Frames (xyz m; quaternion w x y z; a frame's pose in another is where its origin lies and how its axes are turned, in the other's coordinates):
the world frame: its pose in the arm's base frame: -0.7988 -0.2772 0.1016 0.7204 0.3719 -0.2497 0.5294
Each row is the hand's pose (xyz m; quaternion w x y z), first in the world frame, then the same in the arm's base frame.
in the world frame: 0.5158 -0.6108 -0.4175 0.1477 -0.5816 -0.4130 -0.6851
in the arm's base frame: -0.0713 0.2552 0.0746 0.5823 0.0257 -0.3875 -0.7142
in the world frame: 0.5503 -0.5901 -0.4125 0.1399 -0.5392 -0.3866 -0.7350
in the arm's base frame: -0.0799 0.2744 0.1092 0.5939 0.0518 -0.3256 -0.7339
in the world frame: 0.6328 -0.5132 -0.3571 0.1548 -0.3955 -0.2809 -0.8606
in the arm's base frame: -0.1250 0.2902 0.2254 0.6441 0.1363 -0.1303 -0.7413
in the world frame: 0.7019 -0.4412 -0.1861 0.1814 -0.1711 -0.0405 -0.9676
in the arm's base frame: -0.1657 0.2050 0.3994 0.6965 0.2073 0.1948 -0.6588
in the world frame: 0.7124 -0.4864 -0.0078 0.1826 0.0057 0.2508 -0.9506
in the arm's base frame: -0.1135 0.0610 0.5018 0.6954 0.1766 0.4917 -0.4935
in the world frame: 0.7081 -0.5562 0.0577 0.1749 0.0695 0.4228 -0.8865
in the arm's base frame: -0.0464 -0.0053 0.5188 0.6750 0.1126 0.6274 -0.3715
